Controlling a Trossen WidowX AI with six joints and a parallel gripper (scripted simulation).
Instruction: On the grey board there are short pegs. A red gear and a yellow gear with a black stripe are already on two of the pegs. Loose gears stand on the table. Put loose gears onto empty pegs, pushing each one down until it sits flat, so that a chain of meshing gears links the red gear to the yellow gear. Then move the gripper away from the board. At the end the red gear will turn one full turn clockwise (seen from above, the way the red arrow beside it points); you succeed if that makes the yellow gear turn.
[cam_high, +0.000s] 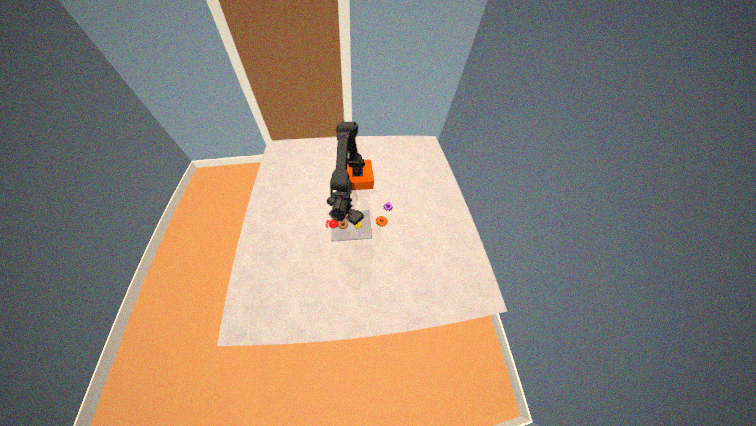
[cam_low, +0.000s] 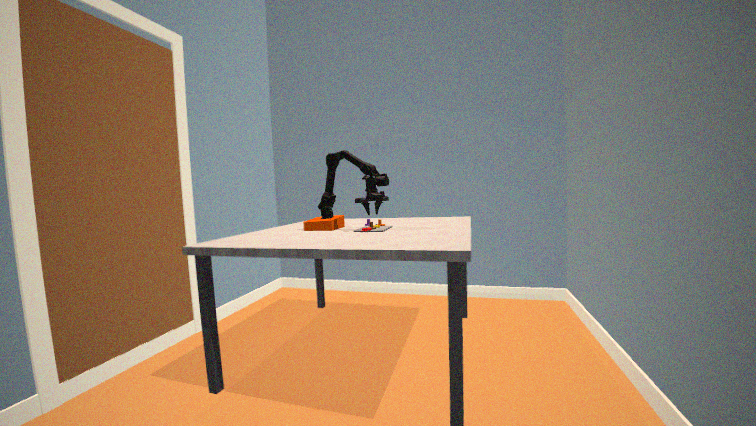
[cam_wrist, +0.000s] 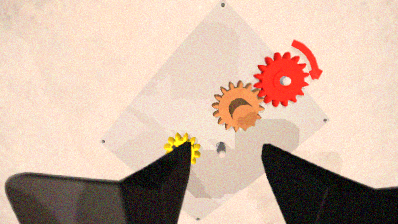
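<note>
The purple gear is 130 mm behind my gripper tip, 220 mm to the left of it and 70 mm below it. From my gripper tip the other things lie so: yellow gear 10 mm behind, 60 mm to the left, 70 mm below; red gear 10 mm behind, 70 mm to the right, 70 mm below; brown gear 20 mm to the right, 60 mm below.
</note>
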